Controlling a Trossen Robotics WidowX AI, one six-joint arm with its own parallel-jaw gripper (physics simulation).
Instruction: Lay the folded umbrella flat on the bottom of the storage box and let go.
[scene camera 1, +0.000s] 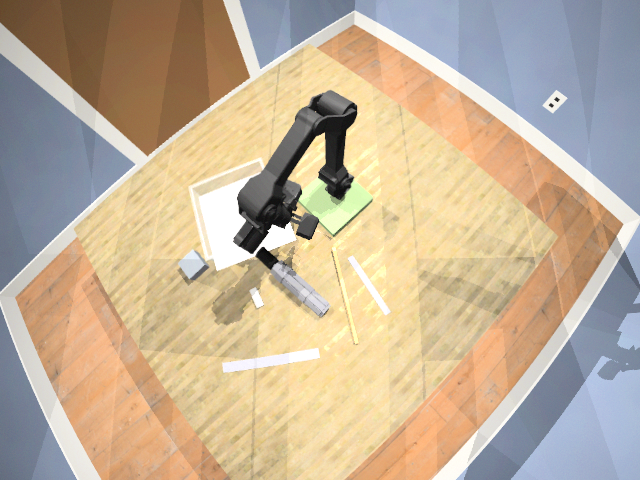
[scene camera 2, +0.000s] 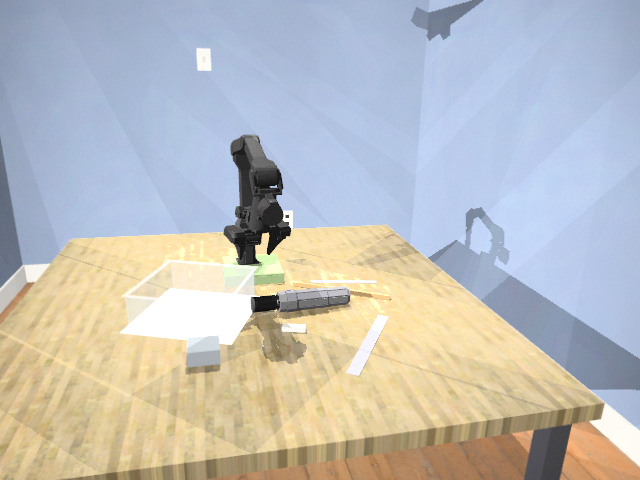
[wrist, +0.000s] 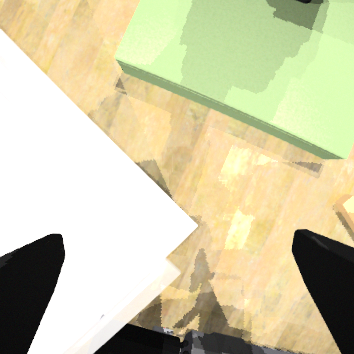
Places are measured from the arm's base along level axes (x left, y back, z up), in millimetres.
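Pixels of known places: gripper, fingertip midpoint: (scene camera 1: 289, 219) (scene camera 2: 254, 256) (wrist: 179, 243); arm's base, origin of the base link: (scene camera 1: 338, 188) (scene camera 2: 247, 261).
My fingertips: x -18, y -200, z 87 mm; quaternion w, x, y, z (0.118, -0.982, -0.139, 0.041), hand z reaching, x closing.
Ahead of a thing's pixels: the offset from my fingertips to its top centre.
The folded umbrella {dz -63, dx +104, dy -126 mm} (scene camera 1: 299, 287) (scene camera 2: 313, 299), grey with a black handle, lies on the table outside the storage box, its handle end close to the box's corner. A strip of it (wrist: 215, 343) shows at the bottom of the wrist view. The storage box {dz -23, dx -175, dy -71 mm} (scene camera 1: 227, 178) (scene camera 2: 191, 315) (wrist: 90, 165) has a white bottom and pale see-through walls. My gripper (scene camera 1: 278, 235) (scene camera 2: 255, 253) (wrist: 179, 243) is open and empty, pointing down above the box's corner, apart from the umbrella. The arm hides part of the box in scene camera 1.
The arm stands on a green base plate (scene camera 1: 333, 219) (scene camera 2: 268, 277) (wrist: 300, 100) beside the box. A grey block {dz -84, dx -185, dy -303 mm} (scene camera 1: 192, 264) (scene camera 2: 203, 351), small white piece {dz -108, dx +49, dy -238 mm} (scene camera 1: 256, 298) (scene camera 2: 294, 328), thin yellow stick {dz -108, dx +251, dy -53 mm} (scene camera 1: 344, 297) and two white strips {dz -118, dx +289, dy +16 mm} (scene camera 1: 369, 285) {dz -118, dx +208, dy -353 mm} (scene camera 1: 271, 360) lie around the umbrella and box.
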